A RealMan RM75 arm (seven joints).
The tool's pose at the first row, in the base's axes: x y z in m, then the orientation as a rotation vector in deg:
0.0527, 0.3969, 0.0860, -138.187, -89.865, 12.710
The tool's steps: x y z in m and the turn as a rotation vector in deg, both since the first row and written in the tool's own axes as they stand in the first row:
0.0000, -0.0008, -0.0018, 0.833, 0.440, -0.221
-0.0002, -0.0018, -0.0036, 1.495, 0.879, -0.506
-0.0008, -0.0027, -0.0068, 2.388, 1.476, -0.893
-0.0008, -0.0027, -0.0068, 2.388, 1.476, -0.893
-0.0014, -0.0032, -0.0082, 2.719, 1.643, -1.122
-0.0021, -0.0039, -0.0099, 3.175, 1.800, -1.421
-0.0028, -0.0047, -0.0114, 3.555, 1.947, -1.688
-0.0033, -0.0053, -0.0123, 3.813, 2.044, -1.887
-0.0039, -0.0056, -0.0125, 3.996, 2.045, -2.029
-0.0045, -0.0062, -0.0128, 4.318, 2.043, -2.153
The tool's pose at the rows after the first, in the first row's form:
0.0525, 0.3970, 0.0880, -137.260, -89.535, 12.732
0.0520, 0.3969, 0.0900, -136.410, -89.360, 12.617
0.0518, 0.3963, 0.0933, -135.261, -89.121, 12.458
0.0518, 0.3963, 0.0933, -135.261, -89.121, 12.458
0.0515, 0.3958, 0.0948, -134.778, -89.153, 12.449
0.0510, 0.3952, 0.0966, -134.147, -89.206, 12.529
0.0505, 0.3947, 0.0982, -133.601, -89.263, 12.571
0.0500, 0.3943, 0.0993, -133.217, -89.322, 12.600
0.0495, 0.3939, 0.0995, -132.961, -89.393, 12.703
0.0488, 0.3935, 0.1000, -132.617, -89.377, 12.911

